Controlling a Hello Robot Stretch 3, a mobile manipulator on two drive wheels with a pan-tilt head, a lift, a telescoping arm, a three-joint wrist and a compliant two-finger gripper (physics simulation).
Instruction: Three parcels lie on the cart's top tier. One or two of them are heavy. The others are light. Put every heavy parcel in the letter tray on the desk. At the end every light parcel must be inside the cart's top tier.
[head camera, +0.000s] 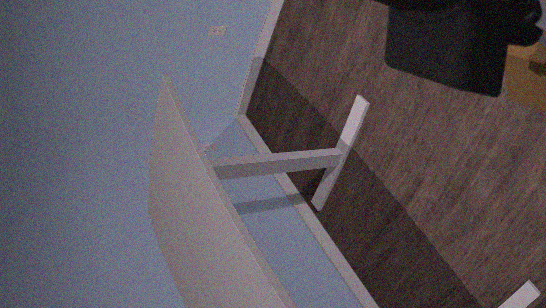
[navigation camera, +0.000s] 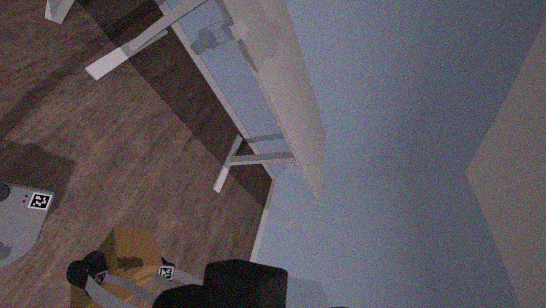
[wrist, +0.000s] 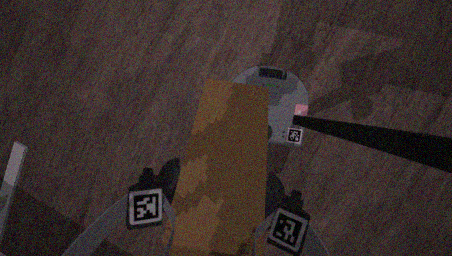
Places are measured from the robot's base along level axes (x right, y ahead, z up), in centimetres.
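Where they show: gripper, fingertip midpoint: (wrist: 221, 184).
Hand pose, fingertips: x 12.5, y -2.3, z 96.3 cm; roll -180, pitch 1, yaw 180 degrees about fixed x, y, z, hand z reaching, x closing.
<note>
After its pixels a point has its place.
An orange-brown box-shaped parcel (head camera: 525, 82) {x 12.9, y 0.8, z 101.1 cm} (navigation camera: 132, 242) {x 11.7, y 1.2, z 100.6 cm} (wrist: 227, 145) {x 12.4, y -5.7, z 98.3 cm} is between the two fingers of my gripper (navigation camera: 131, 268) {x 12.5, y -2.3, z 96.3 cm} (wrist: 221, 184) {x 12.5, y -2.3, z 96.3 cm}. The fingers press on its two long sides, and the gripper is shut on it. In the wrist view the parcel is above the floor and hides part of my base. A pale desk (head camera: 200, 215) {x 90.0, y 53.5, z 95.0 cm} (navigation camera: 295, 95) {x 76.1, y 72.8, z 95.0 cm} stands along the blue wall, apart from the gripper and parcel. The letter tray, the cart and the other two parcels do not show in these views.
White desk feet (head camera: 355, 120) (navigation camera: 107, 64) stand out on the dark wood floor (head camera: 450, 165) {x 69.9, y 40.4, z 0.0 cm} (navigation camera: 145, 145) {x 54.3, y 43.3, z 0.0 cm} (wrist: 115, 90) {x 73.5, y -8.0, z 0.0 cm}. My grey base (navigation camera: 22, 222) {x 10.4, y -8.7, z 16.0 cm} (wrist: 290, 95) {x -8.7, y -16.2, z 16.0 cm} is below. A black bar (wrist: 370, 135) crosses the wrist view. A wall socket (head camera: 217, 30) {x 222.4, y 4.6, z 39.9 cm} is beyond the desk's end.
</note>
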